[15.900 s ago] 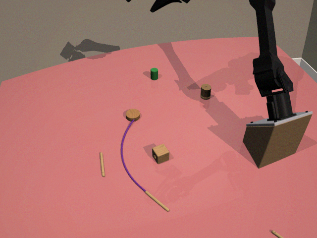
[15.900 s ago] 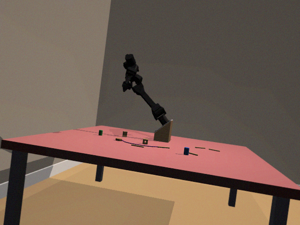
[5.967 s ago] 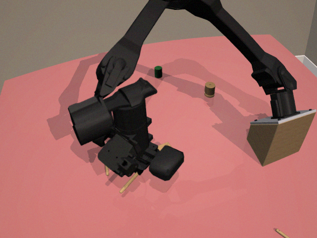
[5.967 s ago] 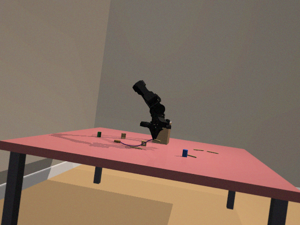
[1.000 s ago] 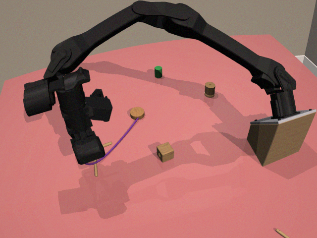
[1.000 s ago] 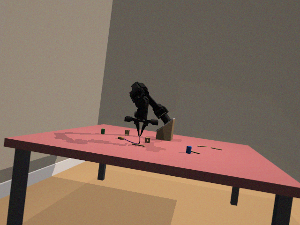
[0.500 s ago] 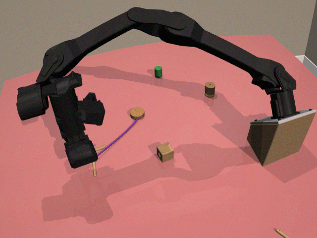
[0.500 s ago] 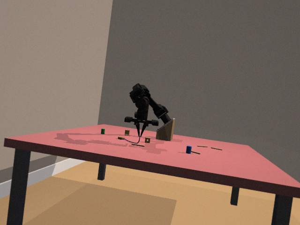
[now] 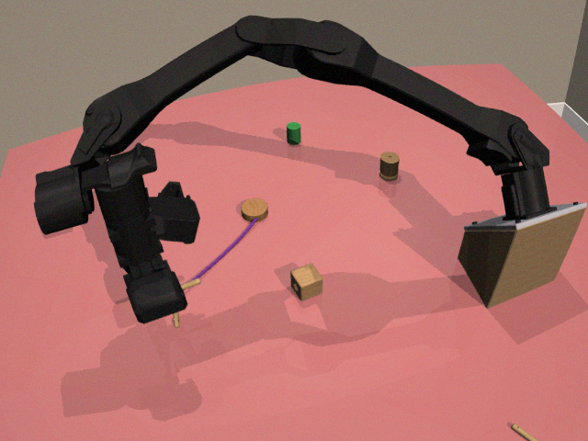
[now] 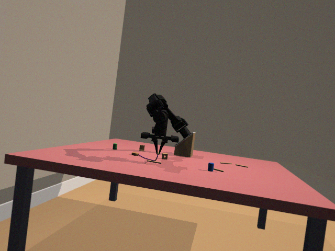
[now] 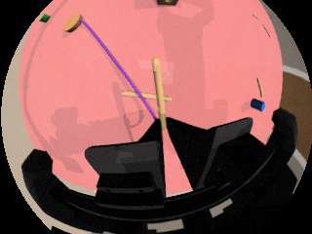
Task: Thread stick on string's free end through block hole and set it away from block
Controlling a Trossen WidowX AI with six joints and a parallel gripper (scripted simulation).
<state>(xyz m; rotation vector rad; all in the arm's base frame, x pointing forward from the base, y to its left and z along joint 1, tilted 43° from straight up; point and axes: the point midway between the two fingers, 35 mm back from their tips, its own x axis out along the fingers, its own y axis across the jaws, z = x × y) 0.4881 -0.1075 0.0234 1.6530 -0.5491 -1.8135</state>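
My gripper tip is 20 cm past the wooden block and 3 cm above it. Also, from my gripper tip: blue cylinder 27 cm to the left, 3 cm below, 3 cm behind; then green cylinder 32 cm to the right, 28 cm behind, 3 cm below; then round wooden button 17 cm behind, 16 cm to the right, 4 cm below.
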